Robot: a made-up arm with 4 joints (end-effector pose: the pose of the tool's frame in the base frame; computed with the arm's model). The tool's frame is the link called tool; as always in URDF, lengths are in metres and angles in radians. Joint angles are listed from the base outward.
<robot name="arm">
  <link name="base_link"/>
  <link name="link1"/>
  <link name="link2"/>
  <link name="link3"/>
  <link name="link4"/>
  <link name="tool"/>
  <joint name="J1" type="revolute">
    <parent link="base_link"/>
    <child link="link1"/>
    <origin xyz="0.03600 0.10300 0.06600"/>
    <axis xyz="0 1 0"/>
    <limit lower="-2.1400" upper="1.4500" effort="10" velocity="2.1"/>
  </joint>
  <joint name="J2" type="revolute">
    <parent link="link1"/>
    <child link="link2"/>
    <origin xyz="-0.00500 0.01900 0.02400"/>
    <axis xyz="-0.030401 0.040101 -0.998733"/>
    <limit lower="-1.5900" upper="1.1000" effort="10" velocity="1.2"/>
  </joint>
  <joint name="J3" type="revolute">
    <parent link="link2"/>
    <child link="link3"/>
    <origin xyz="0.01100 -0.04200 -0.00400"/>
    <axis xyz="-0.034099 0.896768 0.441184"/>
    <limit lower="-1.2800" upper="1.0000" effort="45" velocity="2.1"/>
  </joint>
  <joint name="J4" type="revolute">
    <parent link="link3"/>
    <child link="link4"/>
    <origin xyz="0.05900 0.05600 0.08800"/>
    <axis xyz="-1 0 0"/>
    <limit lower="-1.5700" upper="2.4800" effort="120" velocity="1.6"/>
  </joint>
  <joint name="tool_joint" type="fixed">
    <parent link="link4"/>
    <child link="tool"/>
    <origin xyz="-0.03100 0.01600 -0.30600" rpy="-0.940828 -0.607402 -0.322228"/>
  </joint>
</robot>
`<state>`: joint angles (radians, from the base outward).
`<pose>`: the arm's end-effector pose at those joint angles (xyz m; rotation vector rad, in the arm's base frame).
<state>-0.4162 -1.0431 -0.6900 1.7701</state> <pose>0.1530 -0.1180 0.2371 -1.8099 -2.0159 -1.2404</pose>
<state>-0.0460 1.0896 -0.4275 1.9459</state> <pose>-0.2463 0.0624 0.2582 2.8157 -0.8277 0.4768</pose>
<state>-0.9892 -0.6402 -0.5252 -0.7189</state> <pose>0.0824 0.3837 0.0290 0.2416 -1.5801 -0.2981</pose>
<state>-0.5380 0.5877 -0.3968 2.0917</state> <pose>-0.2644 -0.0463 0.1658 2.7781 -0.1952 1.0931</pose>
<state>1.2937 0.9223 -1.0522 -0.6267</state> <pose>0.1036 0.0228 -0.1764 -1.6380 -0.2078 -1.1771</pose>
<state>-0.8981 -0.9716 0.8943 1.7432</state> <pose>0.1771 0.1521 0.3473 1.7478 1.8882 -0.4679</pose>
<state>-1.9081 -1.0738 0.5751 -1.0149</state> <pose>0.1601 0.1905 -0.1870 -0.8281 -1.6012 0.1098</pose>
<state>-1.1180 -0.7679 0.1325 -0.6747</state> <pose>0.0800 0.2882 -0.1203 -0.3688 -1.3538 -0.0058</pose>
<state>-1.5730 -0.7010 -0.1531 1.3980</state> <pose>-0.0030 -0.0845 0.2600 1.3197 1.8745 1.5523</pose>
